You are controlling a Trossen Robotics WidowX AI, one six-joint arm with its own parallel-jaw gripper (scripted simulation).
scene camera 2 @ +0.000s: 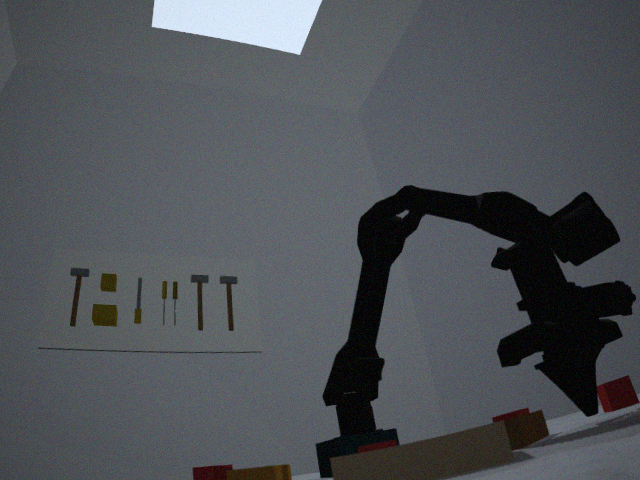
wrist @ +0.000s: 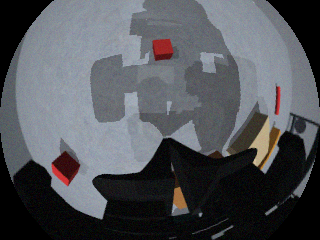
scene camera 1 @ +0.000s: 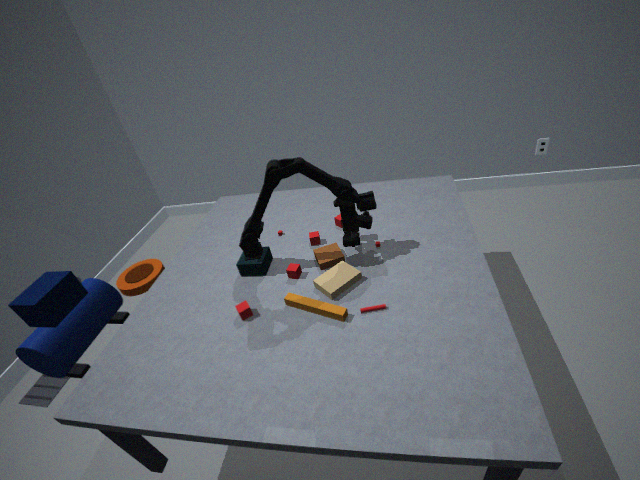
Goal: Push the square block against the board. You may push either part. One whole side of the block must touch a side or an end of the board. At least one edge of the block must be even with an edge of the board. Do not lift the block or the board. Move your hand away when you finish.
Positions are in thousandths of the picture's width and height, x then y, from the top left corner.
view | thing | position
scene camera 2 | my gripper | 926, 866
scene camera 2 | brown square block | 816, 899
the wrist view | my gripper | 520, 590
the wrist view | tan board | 802, 560
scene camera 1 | my gripper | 552, 514
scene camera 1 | tan board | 520, 591
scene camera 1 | long orange bar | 502, 643
